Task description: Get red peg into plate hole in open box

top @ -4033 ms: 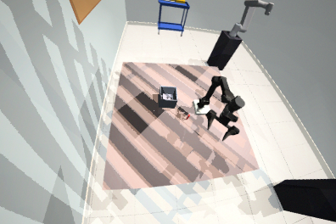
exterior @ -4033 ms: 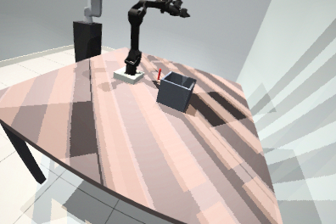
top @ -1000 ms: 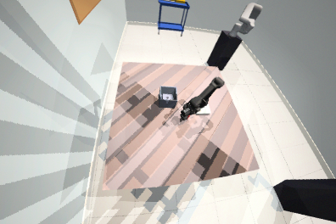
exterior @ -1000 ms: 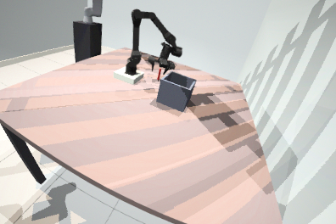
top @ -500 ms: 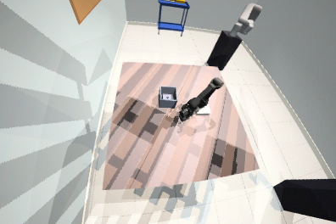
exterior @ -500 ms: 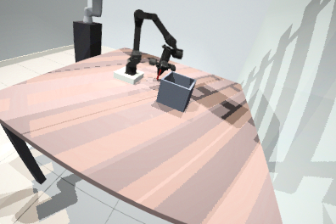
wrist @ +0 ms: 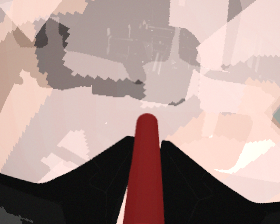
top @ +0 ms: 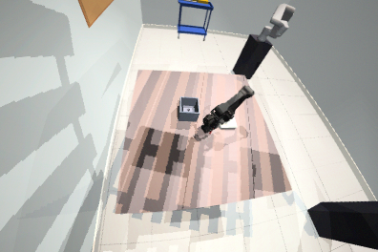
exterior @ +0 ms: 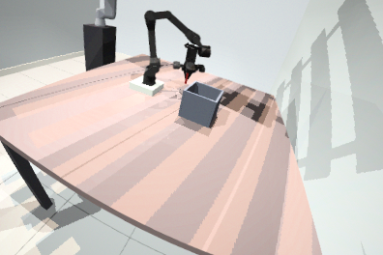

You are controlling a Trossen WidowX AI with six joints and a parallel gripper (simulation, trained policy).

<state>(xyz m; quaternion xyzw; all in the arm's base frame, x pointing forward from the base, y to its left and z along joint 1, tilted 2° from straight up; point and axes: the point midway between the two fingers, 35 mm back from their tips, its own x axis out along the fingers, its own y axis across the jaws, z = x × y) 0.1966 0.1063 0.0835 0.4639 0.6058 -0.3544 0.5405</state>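
Right now my gripper tip is 230 mm to the left of the pale plate, 130 mm short of it and 40 mm above it. Round my gripper tip: red peg: 10 mm above.
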